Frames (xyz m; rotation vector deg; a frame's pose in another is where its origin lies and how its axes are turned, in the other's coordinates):
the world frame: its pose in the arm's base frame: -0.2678 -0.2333 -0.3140 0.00 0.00 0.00
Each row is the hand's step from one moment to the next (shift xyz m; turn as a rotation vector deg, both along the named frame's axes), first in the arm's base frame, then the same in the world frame.
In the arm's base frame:
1: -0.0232 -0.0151 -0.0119 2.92 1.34 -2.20
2: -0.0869 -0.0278 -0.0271 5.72 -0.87 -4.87
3: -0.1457 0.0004 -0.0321 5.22 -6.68 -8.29
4: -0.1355 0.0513 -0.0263 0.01 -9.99 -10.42
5: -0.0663 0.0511 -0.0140 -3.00 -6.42 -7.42
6: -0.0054 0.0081 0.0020 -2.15 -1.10 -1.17
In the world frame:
1: -0.0232 -0.0151 -0.0119 2.92 1.34 -2.20
2: -0.0869 -0.0278 -0.0271 5.72 -0.87 -4.87
3: -0.1457 0.0004 -0.0321 5.22 -6.68 -8.29
4: -0.1355 0.0513 -0.0263 0.01 -9.99 -10.42
5: -0.0663 0.0511 -0.0140 -3.00 -6.42 -7.42
6: -0.0054 0.0081 0.0020 -2.15 -1.10 -1.17

